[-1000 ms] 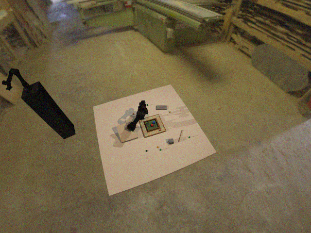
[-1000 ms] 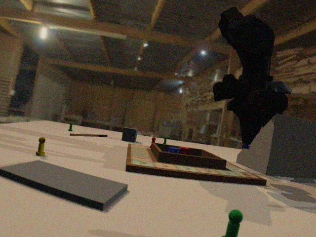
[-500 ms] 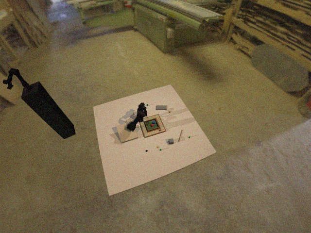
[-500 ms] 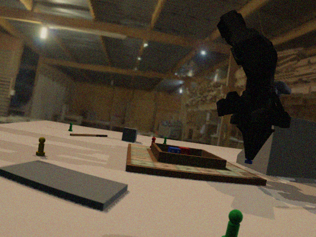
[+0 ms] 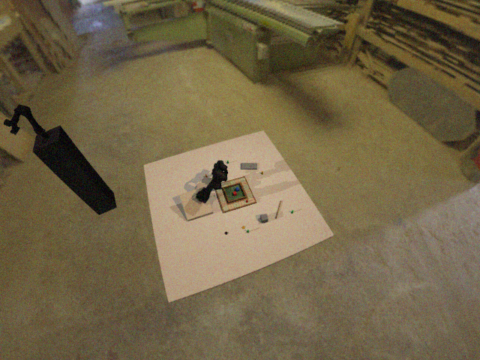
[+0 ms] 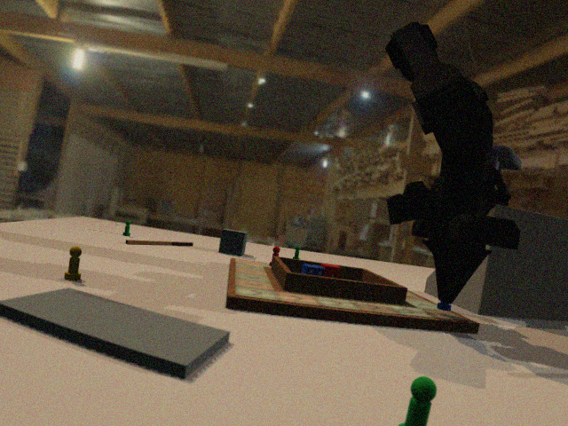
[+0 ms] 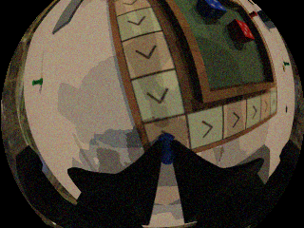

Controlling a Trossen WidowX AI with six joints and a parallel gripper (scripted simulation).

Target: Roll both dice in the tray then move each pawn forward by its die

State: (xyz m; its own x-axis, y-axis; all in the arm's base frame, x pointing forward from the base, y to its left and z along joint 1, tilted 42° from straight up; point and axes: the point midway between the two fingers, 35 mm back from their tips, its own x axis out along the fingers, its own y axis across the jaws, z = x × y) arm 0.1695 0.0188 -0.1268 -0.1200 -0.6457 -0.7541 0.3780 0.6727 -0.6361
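The blue pawn lies 1 cm above my gripper tip. The rest, counted from my gripper tip: red pawn 14 cm ahead, 26 cm to the right; then flat grey slab 35 cm ahead, 7 cm to the left, 2 cm below; then yellow pawn 41 cm ahead, 6 cm to the right, 1 cm below.
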